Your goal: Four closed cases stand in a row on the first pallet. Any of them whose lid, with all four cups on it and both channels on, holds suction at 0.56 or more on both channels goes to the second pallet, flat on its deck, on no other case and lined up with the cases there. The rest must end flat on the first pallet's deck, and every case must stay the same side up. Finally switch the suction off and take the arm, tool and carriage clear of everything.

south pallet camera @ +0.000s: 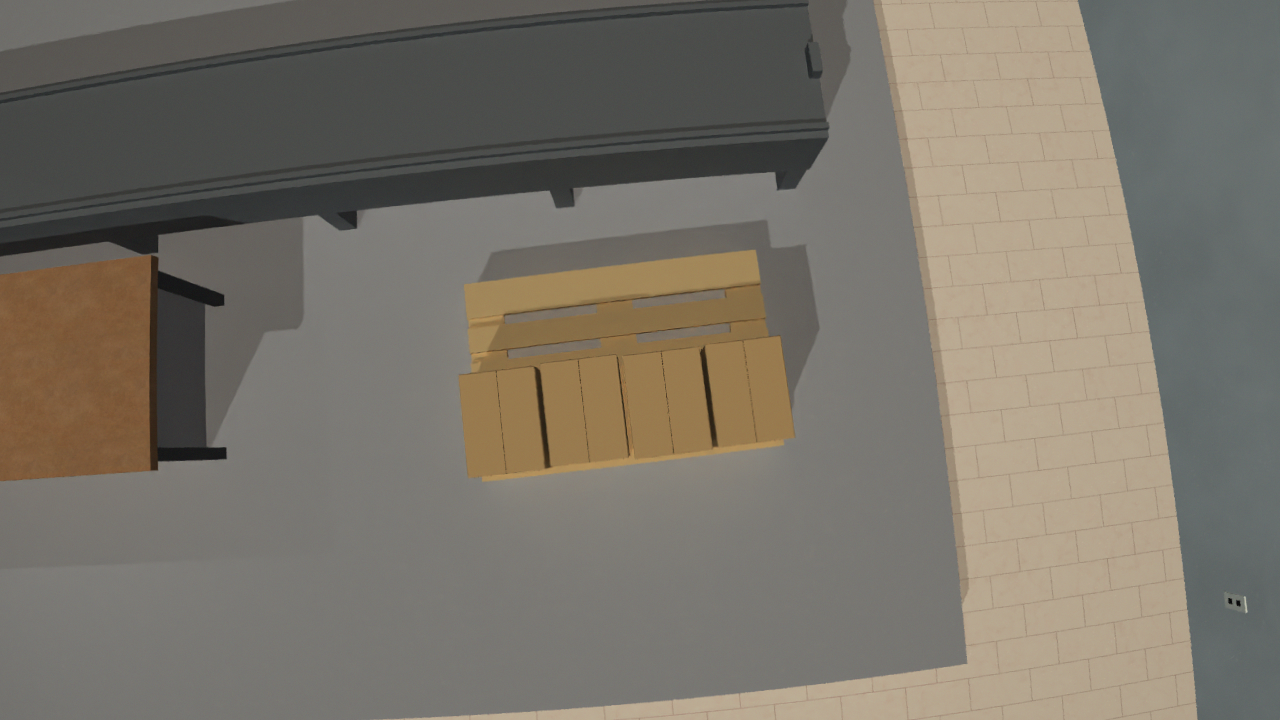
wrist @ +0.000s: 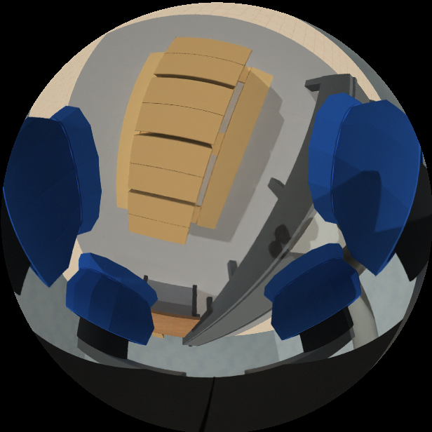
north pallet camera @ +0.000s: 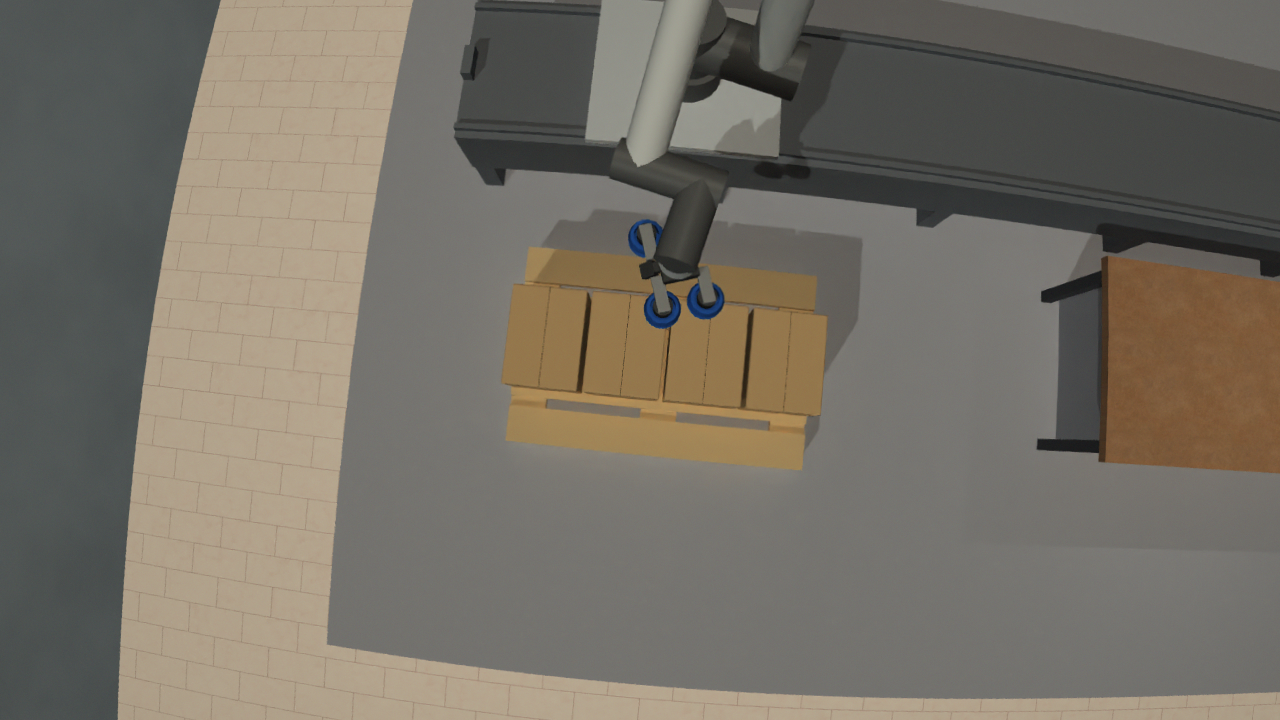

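Four closed tan cases point(north pallet camera: 528, 335) point(north pallet camera: 608, 358) point(north pallet camera: 689, 367) point(north pallet camera: 787, 362) stand in a row on the north pallet point(north pallet camera: 653, 454) point(wrist: 237, 145). Four more cases point(south pallet camera: 483, 420) point(south pallet camera: 568, 411) point(south pallet camera: 648, 402) point(south pallet camera: 733, 394) stand in a row on the south pallet point(south pallet camera: 617, 273), away from its rail side. All show flat lids with a centre seam. My suction head point(north pallet camera: 671, 273) point(wrist: 212, 243) is open and holds nothing. It hangs raised near the north pallet's rail side, two blue cups overlapping the middle cases in the north view. One cup is hidden there.
The rail point(north pallet camera: 984, 116) point(south pallet camera: 402, 107) runs behind both pallets. The pale carriage point(north pallet camera: 617, 89) stands near its north end, beside an end stop point(north pallet camera: 468, 61). A brown table point(north pallet camera: 1190, 358) point(south pallet camera: 71, 367) point(wrist: 172, 322) with dark legs stands between the pallets.
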